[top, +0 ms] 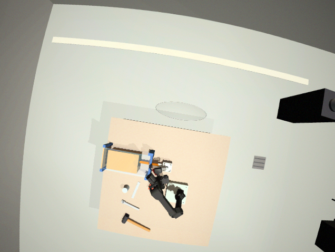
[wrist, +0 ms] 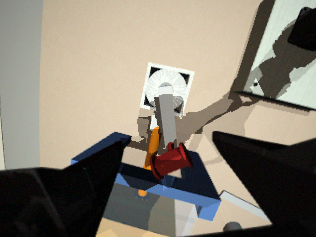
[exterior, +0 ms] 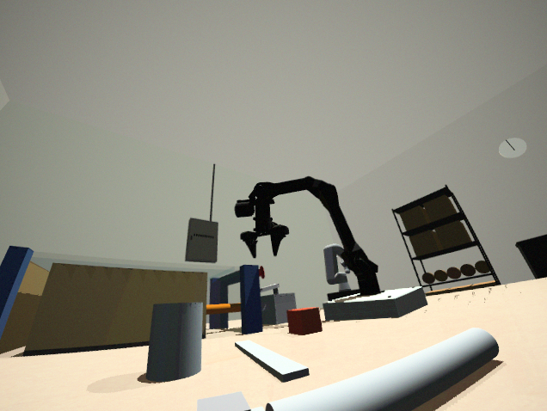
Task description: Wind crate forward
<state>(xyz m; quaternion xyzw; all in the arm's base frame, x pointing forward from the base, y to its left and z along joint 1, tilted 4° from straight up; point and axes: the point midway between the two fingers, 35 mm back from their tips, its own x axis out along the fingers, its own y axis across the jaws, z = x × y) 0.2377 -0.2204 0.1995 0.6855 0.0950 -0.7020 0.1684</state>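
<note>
My gripper tip is now 10 mm short of the winch crank handle and 100 mm above it. From my gripper tip the other things lie so: winch: 60 mm behind, 30 mm to the right, 180 mm below; then blue frame: 110 mm ahead, 10 mm to the right, 110 mm below; then red knob: 50 mm ahead, 20 mm to the left, 80 mm below.
</note>
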